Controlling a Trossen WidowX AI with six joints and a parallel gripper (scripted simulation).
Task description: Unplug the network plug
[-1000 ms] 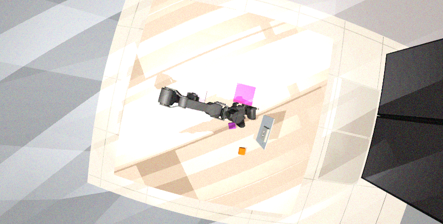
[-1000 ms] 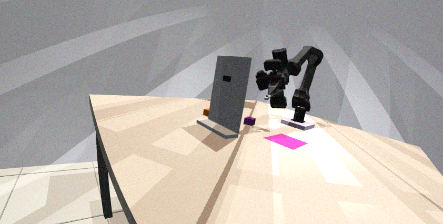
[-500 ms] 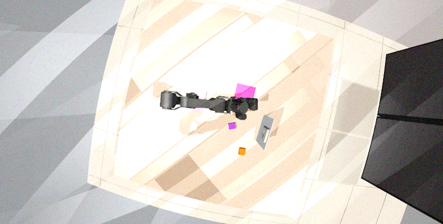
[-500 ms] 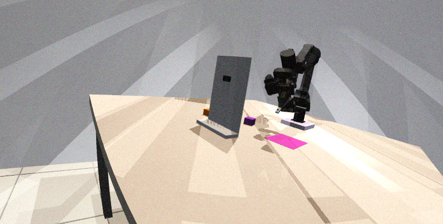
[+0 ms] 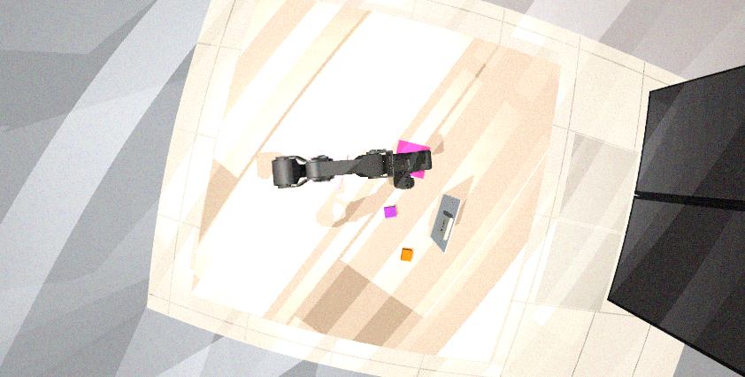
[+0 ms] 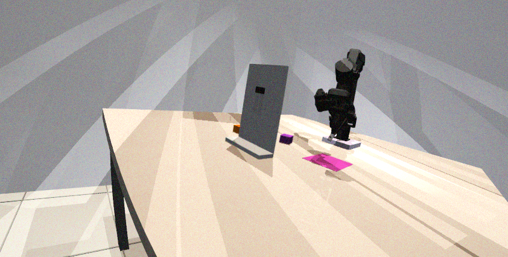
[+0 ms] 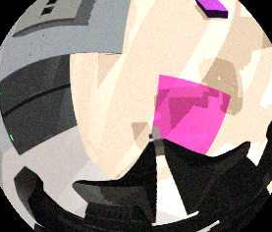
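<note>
Now: gripper tip 1 cm past the magenta marked square and 8 cm above it. Also, from my gripper tip: grey upright panel (11 cm ahead, 20 cm to the right, 3 cm above); then network plug (1 cm ahead).
</note>
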